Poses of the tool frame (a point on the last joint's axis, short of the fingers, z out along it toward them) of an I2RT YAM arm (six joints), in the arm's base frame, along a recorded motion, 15 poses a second.
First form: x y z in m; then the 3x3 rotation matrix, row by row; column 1 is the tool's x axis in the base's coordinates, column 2 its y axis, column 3 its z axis. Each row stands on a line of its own.
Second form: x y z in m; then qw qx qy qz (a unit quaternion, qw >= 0). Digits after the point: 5 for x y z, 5 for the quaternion. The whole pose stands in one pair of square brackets.
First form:
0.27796 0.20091 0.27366
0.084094 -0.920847 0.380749
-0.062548 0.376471 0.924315
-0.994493 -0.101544 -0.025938
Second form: [0.27796 0.20091 0.27366 0.59888 -0.42824 0.57409 0.35829]
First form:
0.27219 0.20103 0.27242
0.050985 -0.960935 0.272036
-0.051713 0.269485 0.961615
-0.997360 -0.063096 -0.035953
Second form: [0.27219 0.20103 0.27242 0.56668 -0.45207 0.56001 0.40112]
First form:
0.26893 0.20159 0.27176
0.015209 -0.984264 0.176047
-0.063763 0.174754 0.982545
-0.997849 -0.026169 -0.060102
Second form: [0.26893 0.20159 0.27176 0.53147 -0.47449 0.55219 0.43299]
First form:
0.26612 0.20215 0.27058
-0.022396 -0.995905 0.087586
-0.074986 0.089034 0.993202
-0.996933 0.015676 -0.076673
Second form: [0.26612 0.20215 0.27058 0.49749 -0.49123 0.54500 0.46279]
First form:
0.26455 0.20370 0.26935
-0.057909 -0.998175 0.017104
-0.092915 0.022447 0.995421
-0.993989 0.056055 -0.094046
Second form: [0.26455 0.20370 0.26935 0.46650 -0.50341 0.54185 0.48513]
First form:
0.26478 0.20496 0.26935
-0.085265 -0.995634 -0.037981
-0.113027 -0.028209 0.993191
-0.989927 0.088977 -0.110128
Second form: [0.26478 0.20496 0.26935 0.44057 -0.51310 0.54018 0.50084]
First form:
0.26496 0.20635 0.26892
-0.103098 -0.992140 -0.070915
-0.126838 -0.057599 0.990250
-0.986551 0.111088 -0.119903
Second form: [0.26496 0.20635 0.26892 0.42409 -0.51827 0.53977 0.51010]
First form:
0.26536 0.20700 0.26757
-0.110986 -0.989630 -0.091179
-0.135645 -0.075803 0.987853
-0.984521 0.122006 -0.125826
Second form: [0.26536 0.20700 0.26757 0.41454 -0.52217 0.53875 0.51502]
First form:
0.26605 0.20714 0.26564
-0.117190 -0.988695 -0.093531
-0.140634 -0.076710 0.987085
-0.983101 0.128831 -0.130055
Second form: [0.26605 0.20714 0.26564 0.41111 -0.52191 0.54096 0.51571]
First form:
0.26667 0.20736 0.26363
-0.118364 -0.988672 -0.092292
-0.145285 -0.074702 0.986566
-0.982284 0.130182 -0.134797
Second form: [0.26667 0.20736 0.26363 0.40992 -0.52229 0.54278 0.51436]
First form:
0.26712 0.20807 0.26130
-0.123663 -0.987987 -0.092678
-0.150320 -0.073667 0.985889
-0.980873 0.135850 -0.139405
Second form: [0.26712 0.20807 0.26130 0.40721 -0.52187 0.54530 0.51428]
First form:
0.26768 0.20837 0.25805
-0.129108 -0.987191 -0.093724
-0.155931 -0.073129 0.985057
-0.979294 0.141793 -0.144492
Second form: [0.26768 0.20837 0.25805 0.40413 -0.52166 0.54783 0.51423]
